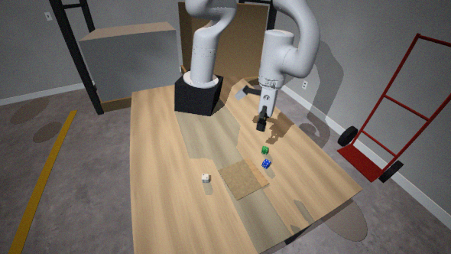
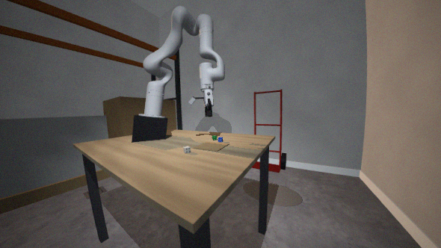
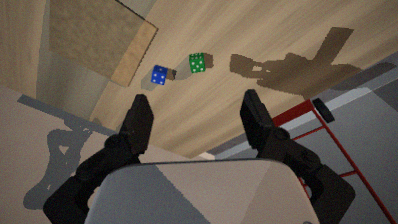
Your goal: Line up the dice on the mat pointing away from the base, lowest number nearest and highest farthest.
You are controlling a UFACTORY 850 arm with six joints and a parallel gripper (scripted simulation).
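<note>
Now: the white die 240 mm to the right of my hand, 150 mm below it and 100 mm ahead of it. From my hand the other things lie so: green die (150 mm below, 30 mm to the left, 20 mm ahead); blue die (150 mm below, 90 mm ahead); tan mat (160 mm below, 120 mm ahead, 100 mm to the right).
</note>
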